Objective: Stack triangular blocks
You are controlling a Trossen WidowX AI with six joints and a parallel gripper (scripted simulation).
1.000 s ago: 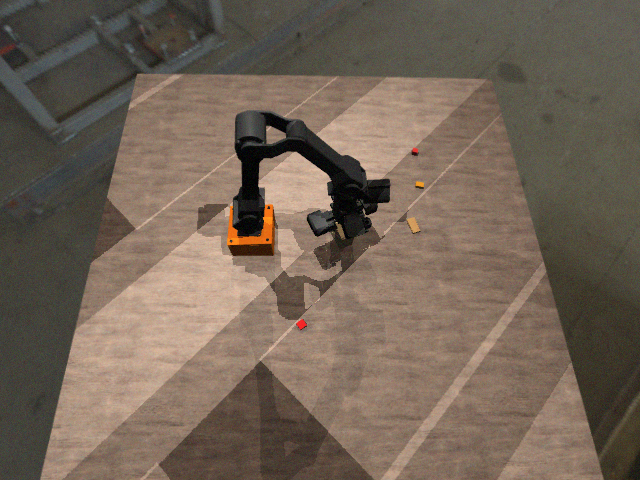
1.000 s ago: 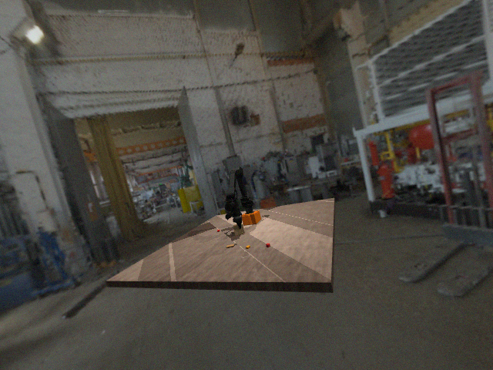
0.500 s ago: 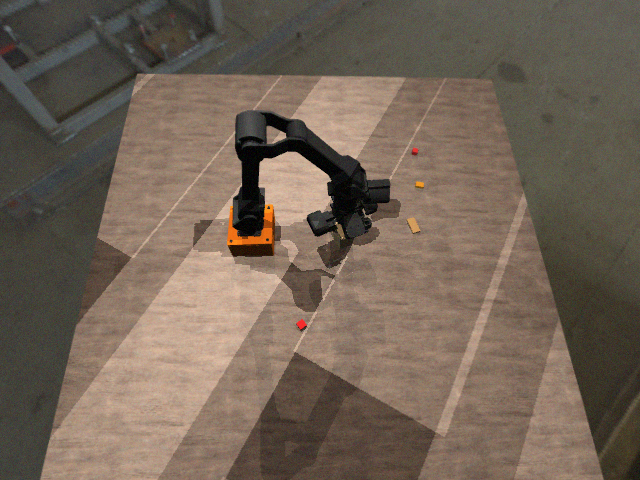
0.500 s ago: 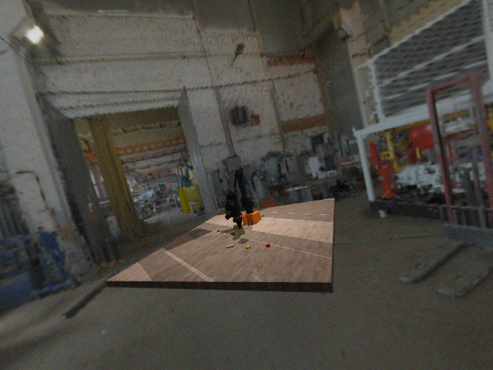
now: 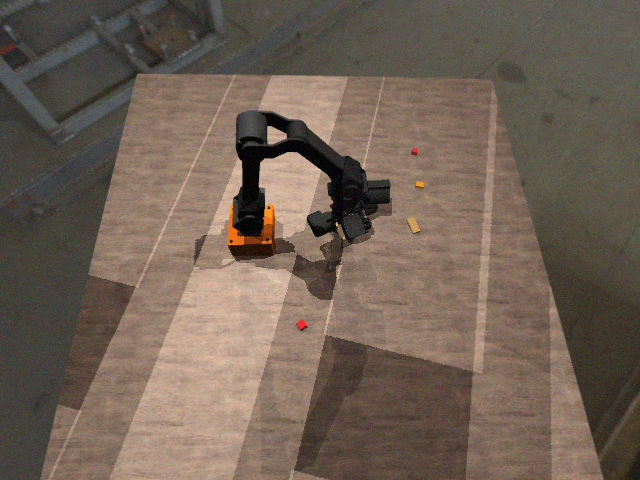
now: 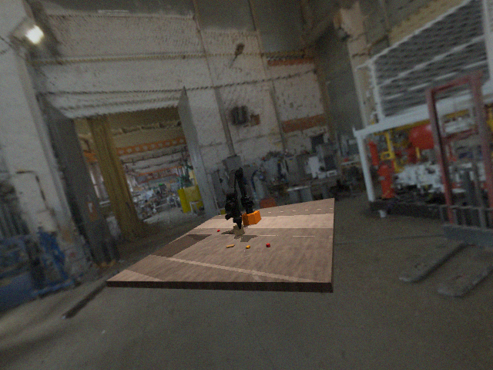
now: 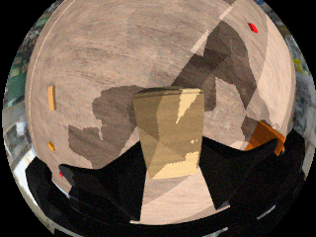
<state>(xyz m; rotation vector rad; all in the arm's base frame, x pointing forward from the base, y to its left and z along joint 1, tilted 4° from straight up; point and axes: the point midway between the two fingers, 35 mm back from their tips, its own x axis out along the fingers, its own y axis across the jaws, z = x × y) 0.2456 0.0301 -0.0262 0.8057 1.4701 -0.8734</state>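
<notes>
Now: gripper tip 1 cm to the right of the tan triangular block and 1 cm below it. The rest, counted from my gripper tip: orange cube 25 cm ahead, 18 cm to the left, 4 cm below; tan slab 22 cm ahead, 4 cm to the left, 4 cm below.
</notes>
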